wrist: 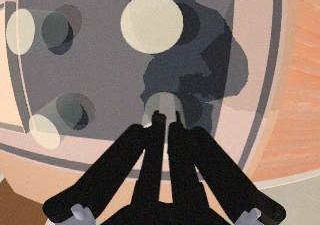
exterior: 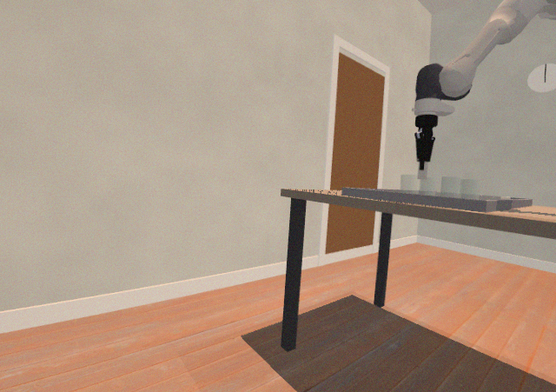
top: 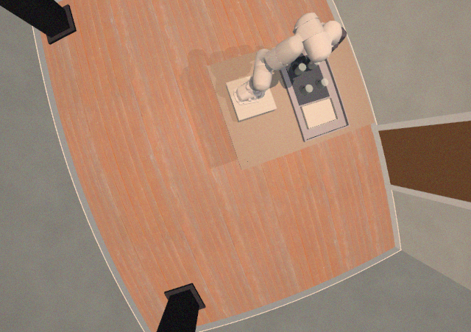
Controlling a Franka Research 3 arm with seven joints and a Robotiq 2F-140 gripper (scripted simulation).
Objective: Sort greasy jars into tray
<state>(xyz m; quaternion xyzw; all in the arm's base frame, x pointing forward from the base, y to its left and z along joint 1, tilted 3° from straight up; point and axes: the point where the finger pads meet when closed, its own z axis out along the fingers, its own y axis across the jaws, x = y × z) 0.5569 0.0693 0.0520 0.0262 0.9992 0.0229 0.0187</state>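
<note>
The grey drying mat lies 40 mm behind my hand, 100 mm to the right of it and 110 mm below it. From my hand the other things lie so: tray: 60 mm behind, 420 mm to the right, 100 mm below.
</note>
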